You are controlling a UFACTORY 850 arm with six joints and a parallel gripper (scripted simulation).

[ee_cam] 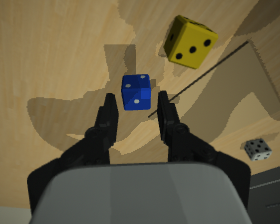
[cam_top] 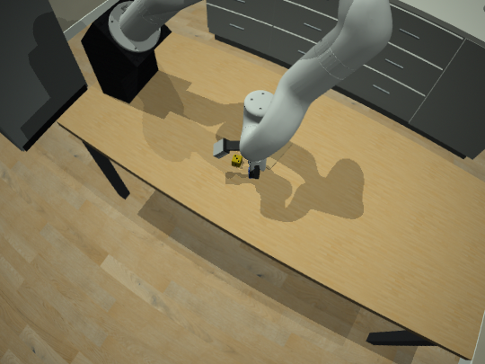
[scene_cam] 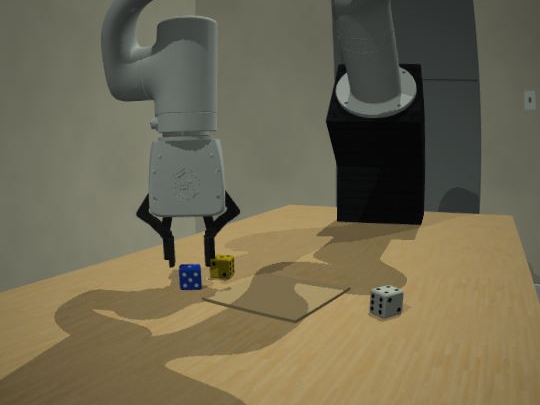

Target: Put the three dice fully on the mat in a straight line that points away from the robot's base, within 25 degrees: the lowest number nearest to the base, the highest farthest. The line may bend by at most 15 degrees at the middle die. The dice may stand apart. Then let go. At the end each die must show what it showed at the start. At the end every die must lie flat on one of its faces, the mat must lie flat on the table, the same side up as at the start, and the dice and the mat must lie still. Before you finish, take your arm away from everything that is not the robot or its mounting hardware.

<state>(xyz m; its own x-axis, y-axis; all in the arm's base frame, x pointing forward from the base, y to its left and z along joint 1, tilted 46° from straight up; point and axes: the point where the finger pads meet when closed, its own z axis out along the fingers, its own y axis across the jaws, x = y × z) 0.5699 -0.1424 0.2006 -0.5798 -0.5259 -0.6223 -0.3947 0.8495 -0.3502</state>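
Now: hand 40 mm above the blue die. From my hand the other things lie so: white die 270 mm to the left, 40 mm below; tan mat 20 mm behind, 120 mm to the left, 50 mm below; yellow die 70 mm behind, 10 mm to the left, 40 mm below.
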